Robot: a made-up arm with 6 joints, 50 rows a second.
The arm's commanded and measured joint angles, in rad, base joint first. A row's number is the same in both.
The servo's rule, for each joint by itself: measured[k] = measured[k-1] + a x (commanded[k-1-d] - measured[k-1]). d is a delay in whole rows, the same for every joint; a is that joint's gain. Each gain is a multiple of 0.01, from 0.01 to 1. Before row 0 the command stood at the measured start. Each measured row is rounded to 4 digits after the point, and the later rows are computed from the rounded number. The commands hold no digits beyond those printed.
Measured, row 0:
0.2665, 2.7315, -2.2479, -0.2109, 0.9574, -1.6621
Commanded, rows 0 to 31:
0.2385, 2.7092, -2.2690, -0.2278, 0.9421, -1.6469
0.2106, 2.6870, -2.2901, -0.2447, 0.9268, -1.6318
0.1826, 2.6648, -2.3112, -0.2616, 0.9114, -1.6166
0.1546, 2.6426, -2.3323, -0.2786, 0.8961, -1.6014
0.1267, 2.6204, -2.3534, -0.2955, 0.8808, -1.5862
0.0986, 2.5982, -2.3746, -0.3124, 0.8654, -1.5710
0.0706, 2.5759, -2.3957, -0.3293, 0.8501, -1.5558
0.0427, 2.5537, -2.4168, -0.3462, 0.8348, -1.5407
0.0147, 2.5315, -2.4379, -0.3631, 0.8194, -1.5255
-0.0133, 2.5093, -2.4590, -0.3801, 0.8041, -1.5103
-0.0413, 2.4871, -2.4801, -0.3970, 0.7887, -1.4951
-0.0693, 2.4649, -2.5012, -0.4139, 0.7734, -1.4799
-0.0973, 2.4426, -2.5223, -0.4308, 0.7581, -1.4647
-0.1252, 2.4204, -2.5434, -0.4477, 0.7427, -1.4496
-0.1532, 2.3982, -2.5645, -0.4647, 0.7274, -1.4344
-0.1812, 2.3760, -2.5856, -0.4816, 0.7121, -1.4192
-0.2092, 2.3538, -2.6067, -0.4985, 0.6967, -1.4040
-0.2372, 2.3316, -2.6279, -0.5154, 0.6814, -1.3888
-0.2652, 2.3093, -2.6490, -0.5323, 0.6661, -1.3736
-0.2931, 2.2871, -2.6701, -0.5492, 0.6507, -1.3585
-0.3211, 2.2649, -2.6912, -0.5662, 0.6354, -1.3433
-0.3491, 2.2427, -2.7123, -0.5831, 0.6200, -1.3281
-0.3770, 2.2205, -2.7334, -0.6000, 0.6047, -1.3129
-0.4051, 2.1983, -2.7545, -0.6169, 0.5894, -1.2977
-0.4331, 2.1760, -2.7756, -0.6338, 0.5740, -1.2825
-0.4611, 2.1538, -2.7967, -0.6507, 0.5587, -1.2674
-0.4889, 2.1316, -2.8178, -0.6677, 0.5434, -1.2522
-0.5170, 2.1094, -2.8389, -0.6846, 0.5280, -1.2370
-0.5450, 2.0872, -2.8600, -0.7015, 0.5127, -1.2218
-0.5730, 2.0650, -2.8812, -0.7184, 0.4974, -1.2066
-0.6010, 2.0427, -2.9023, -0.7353, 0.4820, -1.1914
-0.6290, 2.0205, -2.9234, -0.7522, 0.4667, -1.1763
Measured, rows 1 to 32:
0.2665, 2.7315, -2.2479, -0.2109, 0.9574, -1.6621
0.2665, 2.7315, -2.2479, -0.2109, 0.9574, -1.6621
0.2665, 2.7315, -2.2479, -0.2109, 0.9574, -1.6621
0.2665, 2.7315, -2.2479, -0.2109, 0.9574, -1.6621
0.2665, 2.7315, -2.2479, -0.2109, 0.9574, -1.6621
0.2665, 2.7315, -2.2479, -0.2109, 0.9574, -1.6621
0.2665, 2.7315, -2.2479, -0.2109, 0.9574, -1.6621
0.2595, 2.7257, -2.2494, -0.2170, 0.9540, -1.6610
0.2473, 2.7156, -2.2522, -0.2270, 0.9480, -1.6590
0.2311, 2.7024, -2.2563, -0.2395, 0.9399, -1.6560
0.2120, 2.6869, -2.2616, -0.2536, 0.9303, -1.6522
0.1907, 2.6696, -2.2680, -0.2687, 0.9194, -1.6476
0.1677, 2.6510, -2.2755, -0.2844, 0.9075, -1.6422
0.1434, 2.6315, -2.2839, -0.3006, 0.8949, -1.6362
0.1182, 2.6113, -2.2932, -0.3170, 0.8817, -1.6295
0.0923, 2.5906, -2.3033, -0.3336, 0.8680, -1.6222
0.0659, 2.5695, -2.3142, -0.3503, 0.8539, -1.6144
0.0391, 2.5481, -2.3258, -0.3671, 0.8396, -1.6060
0.0120, 2.5265, -2.3381, -0.3839, 0.8250, -1.5972
-0.0153, 2.5047, -2.3510, -0.4008, 0.8103, -1.5879
-0.0428, 2.4828, -2.3645, -0.4177, 0.7954, -1.5782
-0.0704, 2.4608, -2.3785, -0.4346, 0.7804, -1.5681
-0.0981, 2.4388, -2.3930, -0.4515, 0.7654, -1.5577
-0.1259, 2.4167, -2.4080, -0.4684, 0.7503, -1.5469
-0.1537, 2.3946, -2.4234, -0.4853, 0.7351, -1.5358
-0.1816, 2.3724, -2.4392, -0.5022, 0.7199, -1.5244
-0.2095, 2.3502, -2.4554, -0.5191, 0.7047, -1.5128
-0.2374, 2.3280, -2.4719, -0.5361, 0.6895, -1.5009
-0.2653, 2.3058, -2.4887, -0.5530, 0.6742, -1.4888
-0.2932, 2.2836, -2.5058, -0.5699, 0.6589, -1.4765
-0.3212, 2.2614, -2.5232, -0.5868, 0.6436, -1.4640
-0.3492, 2.2392, -2.5409, -0.6037, 0.6283, -1.4513
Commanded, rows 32 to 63:
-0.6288, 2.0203, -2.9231, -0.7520, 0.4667, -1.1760
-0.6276, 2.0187, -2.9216, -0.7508, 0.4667, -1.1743
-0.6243, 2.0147, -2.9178, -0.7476, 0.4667, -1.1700
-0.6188, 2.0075, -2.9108, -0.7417, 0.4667, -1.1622
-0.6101, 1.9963, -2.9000, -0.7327, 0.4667, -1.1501
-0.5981, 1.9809, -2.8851, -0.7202, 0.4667, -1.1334
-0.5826, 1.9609, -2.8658, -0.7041, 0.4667, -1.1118
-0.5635, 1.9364, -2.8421, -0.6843, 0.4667, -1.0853
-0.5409, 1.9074, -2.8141, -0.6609, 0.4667, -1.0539
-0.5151, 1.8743, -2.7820, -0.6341, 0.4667, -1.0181
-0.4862, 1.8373, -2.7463, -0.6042, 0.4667, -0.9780
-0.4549, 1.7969, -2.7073, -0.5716, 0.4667, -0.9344
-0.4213, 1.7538, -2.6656, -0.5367, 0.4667, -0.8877
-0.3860, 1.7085, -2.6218, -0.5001, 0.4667, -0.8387
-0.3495, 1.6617, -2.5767, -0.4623, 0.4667, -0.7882
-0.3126, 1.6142, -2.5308, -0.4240, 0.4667, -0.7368
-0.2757, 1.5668, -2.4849, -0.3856, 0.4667, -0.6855
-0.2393, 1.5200, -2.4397, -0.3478, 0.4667, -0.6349
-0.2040, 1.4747, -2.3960, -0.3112, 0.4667, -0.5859
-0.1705, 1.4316, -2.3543, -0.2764, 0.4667, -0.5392
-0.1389, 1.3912, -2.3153, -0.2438, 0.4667, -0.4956
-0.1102, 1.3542, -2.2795, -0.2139, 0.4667, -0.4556
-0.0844, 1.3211, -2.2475, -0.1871, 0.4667, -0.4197
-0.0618, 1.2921, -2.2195, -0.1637, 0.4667, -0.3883
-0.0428, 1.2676, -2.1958, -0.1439, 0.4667, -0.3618
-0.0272, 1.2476, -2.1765, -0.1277, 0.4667, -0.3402
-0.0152, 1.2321, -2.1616, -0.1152, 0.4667, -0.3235
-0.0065, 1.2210, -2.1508, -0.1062, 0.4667, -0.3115
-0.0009, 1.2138, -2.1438, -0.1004, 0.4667, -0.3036
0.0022, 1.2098, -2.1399, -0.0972, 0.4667, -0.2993
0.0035, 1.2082, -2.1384, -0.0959, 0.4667, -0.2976
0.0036, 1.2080, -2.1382, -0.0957, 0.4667, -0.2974
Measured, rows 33 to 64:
-0.3772, 2.2170, -2.5588, -0.6206, 0.6130, -1.4384
-0.4051, 2.1948, -2.5769, -0.6376, 0.5977, -1.4254
-0.4331, 2.1726, -2.5952, -0.6545, 0.5824, -1.4122
-0.4611, 2.1504, -2.6137, -0.6714, 0.5671, -1.3989
-0.4891, 2.1282, -2.6324, -0.6883, 0.5518, -1.3854
-0.5171, 2.1060, -2.6513, -0.7052, 0.5364, -1.3718
-0.5451, 2.0838, -2.6703, -0.7221, 0.5211, -1.3581
-0.5660, 2.0673, -2.6880, -0.7329, 0.5091, -1.3454
-0.5814, 2.0547, -2.7044, -0.7393, 0.4998, -1.3334
-0.5921, 2.0443, -2.7193, -0.7423, 0.4925, -1.3220
-0.5988, 2.0347, -2.7327, -0.7421, 0.4868, -1.3108
-0.6016, 2.0247, -2.7444, -0.7387, 0.4824, -1.2996
-0.6007, 2.0133, -2.7542, -0.7320, 0.4789, -1.2880
-0.5962, 1.9997, -2.7620, -0.7220, 0.4762, -1.2757
-0.5880, 1.9832, -2.7676, -0.7084, 0.4741, -1.2624
-0.5762, 1.9635, -2.7709, -0.6913, 0.4725, -1.2478
-0.5609, 1.9403, -2.7717, -0.6707, 0.4712, -1.2317
-0.5422, 1.9135, -2.7699, -0.6468, 0.4702, -1.2139
-0.5204, 1.8832, -2.7655, -0.6197, 0.4694, -1.1943
-0.4956, 1.8496, -2.7585, -0.5898, 0.4688, -1.1728
-0.4682, 1.8129, -2.7489, -0.5575, 0.4683, -1.1494
-0.4385, 1.7736, -2.7368, -0.5232, 0.4679, -1.1241
-0.4070, 1.7322, -2.7224, -0.4875, 0.4676, -1.0970
-0.3742, 1.6892, -2.7058, -0.4508, 0.4674, -1.0682
-0.3405, 1.6452, -2.6872, -0.4137, 0.4672, -1.0379
-0.3064, 1.6009, -2.6668, -0.3768, 0.4671, -1.0063
-0.2724, 1.5569, -2.6449, -0.3407, 0.4670, -0.9736
-0.2390, 1.5138, -2.6218, -0.3058, 0.4669, -0.9401
-0.2068, 1.4723, -2.5978, -0.2727, 0.4669, -0.9062
-0.1762, 1.4330, -2.5733, -0.2419, 0.4669, -0.8721
-0.1476, 1.3964, -2.5485, -0.2137, 0.4669, -0.8382
-0.1214, 1.3629, -2.5238, -0.1886, 0.4669, -0.8049

